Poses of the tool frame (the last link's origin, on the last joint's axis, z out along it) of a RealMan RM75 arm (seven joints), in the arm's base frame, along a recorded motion.
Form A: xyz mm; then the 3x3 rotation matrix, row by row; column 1 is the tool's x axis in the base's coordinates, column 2 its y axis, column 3 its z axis. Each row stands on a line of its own.
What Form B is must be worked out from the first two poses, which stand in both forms.
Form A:
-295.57, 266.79, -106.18
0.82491, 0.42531, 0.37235
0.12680, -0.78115, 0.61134
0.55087, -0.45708, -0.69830
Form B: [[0.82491, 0.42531, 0.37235, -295.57], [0.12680, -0.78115, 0.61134, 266.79], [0.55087, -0.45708, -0.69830, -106.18], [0, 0, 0, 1]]
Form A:
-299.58, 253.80, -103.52
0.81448, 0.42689, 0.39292
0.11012, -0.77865, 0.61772
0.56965, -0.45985, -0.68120
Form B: [[0.81448, 0.42689, 0.39292, -299.58], [0.11012, -0.77865, 0.61772, 253.80], [0.56965, -0.45985, -0.68120, -103.52], [0, 0, 0, 1]]
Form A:
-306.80, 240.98, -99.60
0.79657, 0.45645, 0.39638
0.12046, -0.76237, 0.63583
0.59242, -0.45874, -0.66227
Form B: [[0.79657, 0.45645, 0.39638, -306.80], [0.12046, -0.76237, 0.63583, 240.98], [0.59242, -0.45874, -0.66227, -99.60], [0, 0, 0, 1]]
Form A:
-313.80, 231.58, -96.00
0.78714, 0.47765, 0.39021
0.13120, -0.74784, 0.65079
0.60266, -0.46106, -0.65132
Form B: [[0.78714, 0.47765, 0.39021, -313.80], [0.13120, -0.74784, 0.65079, 231.58], [0.60266, -0.46106, -0.65132, -96.00], [0, 0, 0, 1]]
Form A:
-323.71, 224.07, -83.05
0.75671, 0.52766, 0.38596
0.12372, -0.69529, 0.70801
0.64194, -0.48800, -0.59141
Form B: [[0.75671, 0.52766, 0.38596, -323.71], [0.12372, -0.69529, 0.70801, 224.07], [0.64194, -0.48800, -0.59141, -83.05], [0, 0, 0, 1]]
